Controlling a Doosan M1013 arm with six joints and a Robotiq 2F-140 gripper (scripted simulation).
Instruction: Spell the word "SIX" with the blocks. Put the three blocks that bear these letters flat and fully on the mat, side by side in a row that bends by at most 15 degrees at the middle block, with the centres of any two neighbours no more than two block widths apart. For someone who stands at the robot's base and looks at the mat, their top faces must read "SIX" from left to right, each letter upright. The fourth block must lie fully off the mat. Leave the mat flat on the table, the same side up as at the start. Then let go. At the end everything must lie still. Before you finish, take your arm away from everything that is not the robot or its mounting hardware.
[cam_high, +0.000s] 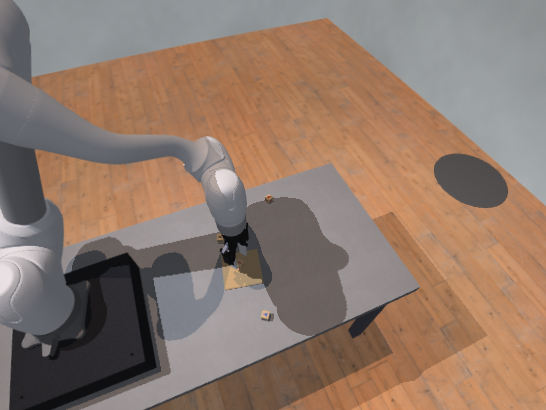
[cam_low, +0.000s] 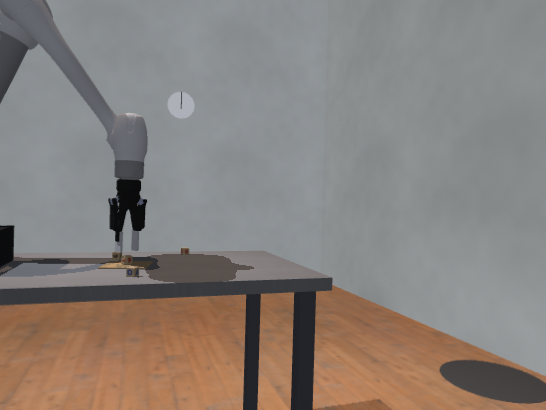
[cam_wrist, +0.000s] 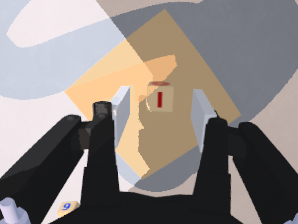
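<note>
Now: hand 2 cm to the left of the tan mat and 7 cm above it. Also, from my hand: block: 6 cm behind, 12 cm to the left, 6 cm below.
</note>
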